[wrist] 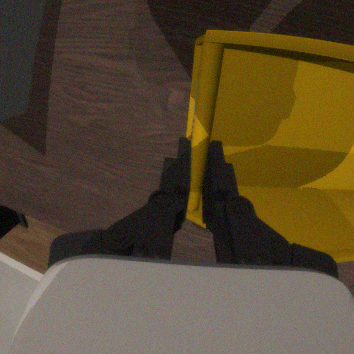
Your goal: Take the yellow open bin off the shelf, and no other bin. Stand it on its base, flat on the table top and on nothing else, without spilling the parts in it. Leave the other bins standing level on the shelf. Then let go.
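Places are measured from the arm's base along level axes (x left, y back, z up), in millimetres.
Pixels of known places: gripper, fingertip midpoint: (196,157).
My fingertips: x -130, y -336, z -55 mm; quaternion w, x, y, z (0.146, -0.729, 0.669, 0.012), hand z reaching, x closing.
Observation:
Behind a point stands the place of what it marks.
The yellow open bin (255,95) @[y -361, x -89, z -84 mm] fills the right side of the wrist view and runs out of the frame at the right. Its inside faces the camera; no parts show in the portion in view. My gripper (196,157) @[y -336, x -130, z -55 mm] is shut on the rolled lip of the bin's near wall, one dark finger on the outside and one inside the bin. The bin's base and whatever lies directly under it are hidden, so I cannot tell whether it touches the table top.
The dark brown wood table top (110,125) @[y -236, x -155, z -124 mm] shows left of the bin, with shadows across it. A dark grey-green surface (17,50) @[y -143, x -91, z -101 mm] is at the upper left. A black object (10,222) and a pale surface (15,295) lie at the lower left, beside a lighter wood strip (32,245).

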